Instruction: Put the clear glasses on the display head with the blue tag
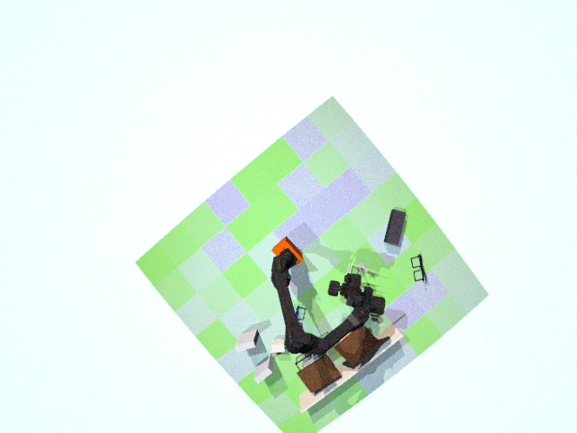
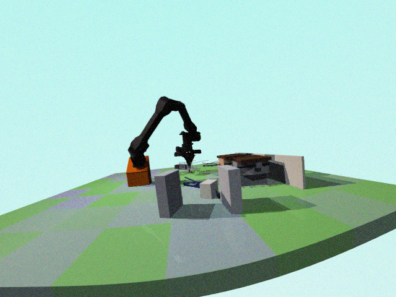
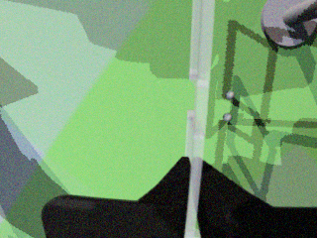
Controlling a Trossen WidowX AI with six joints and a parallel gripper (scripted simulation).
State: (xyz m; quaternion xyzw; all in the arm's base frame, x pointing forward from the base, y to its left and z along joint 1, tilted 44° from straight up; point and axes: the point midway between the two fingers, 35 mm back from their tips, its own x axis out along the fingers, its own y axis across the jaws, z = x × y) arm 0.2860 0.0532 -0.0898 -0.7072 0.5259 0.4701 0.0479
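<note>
My gripper tip is now 110 mm to the right of the pin stand and 30 mm above it. Round my gripper tip: pale wall (330 mm ahead, 250 mm to the right); then dark box (40 mm behind, 360 mm to the left, 40 mm below); then brown display head (200 mm ahead, 140 mm to the right).
</note>
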